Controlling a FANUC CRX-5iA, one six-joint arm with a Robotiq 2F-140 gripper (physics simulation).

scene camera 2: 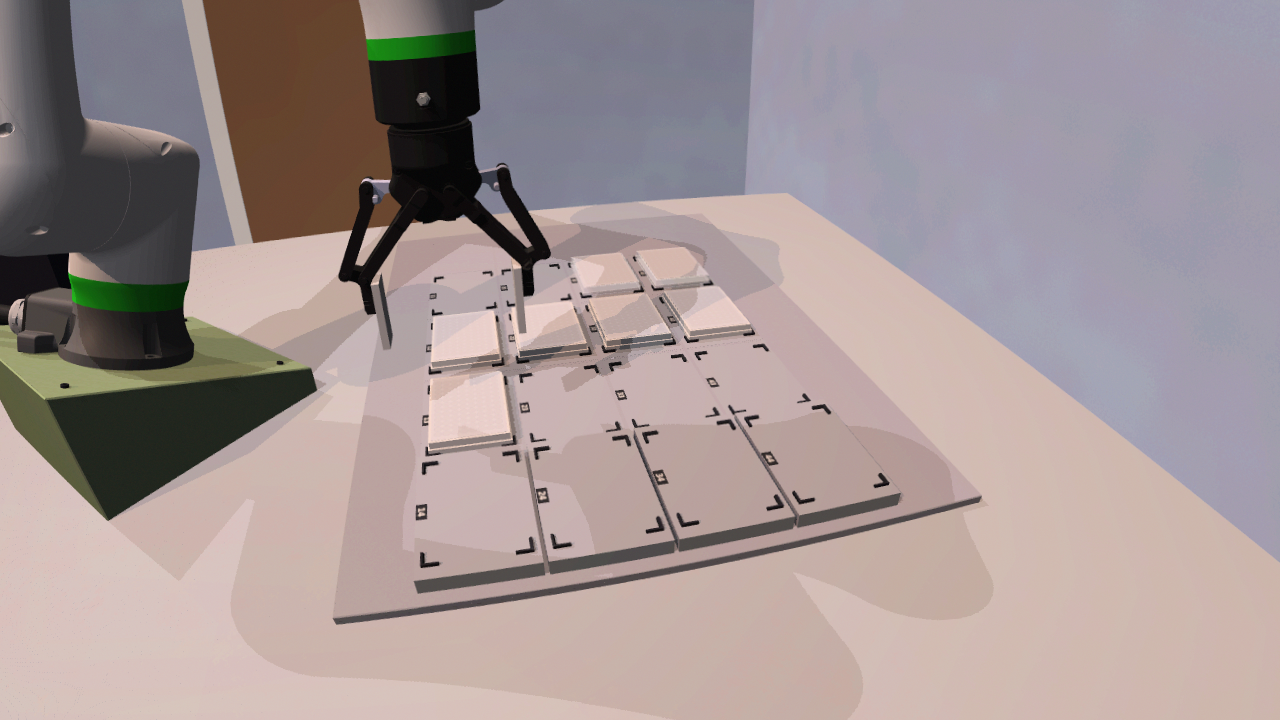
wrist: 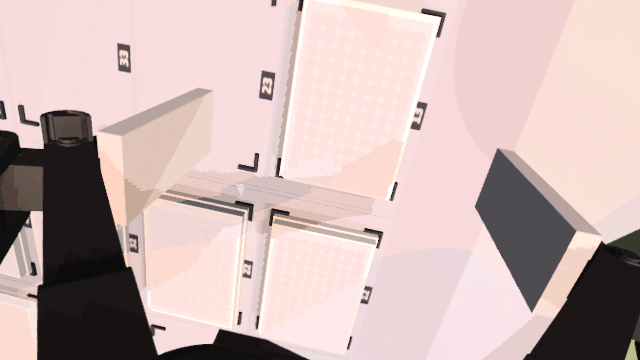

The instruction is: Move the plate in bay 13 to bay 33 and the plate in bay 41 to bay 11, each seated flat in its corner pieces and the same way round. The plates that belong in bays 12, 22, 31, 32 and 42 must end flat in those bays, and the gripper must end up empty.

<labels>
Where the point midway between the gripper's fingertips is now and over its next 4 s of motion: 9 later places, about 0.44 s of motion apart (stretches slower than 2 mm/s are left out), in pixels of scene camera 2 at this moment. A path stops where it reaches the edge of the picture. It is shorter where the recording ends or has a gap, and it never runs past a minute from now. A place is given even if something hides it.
My gripper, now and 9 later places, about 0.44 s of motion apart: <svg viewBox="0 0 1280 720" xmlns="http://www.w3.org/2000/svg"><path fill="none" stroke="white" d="M454 334L462 376L465 386L466 402L463 364L545 354L662 340L659 371L661 379L661 380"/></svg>
</labels>
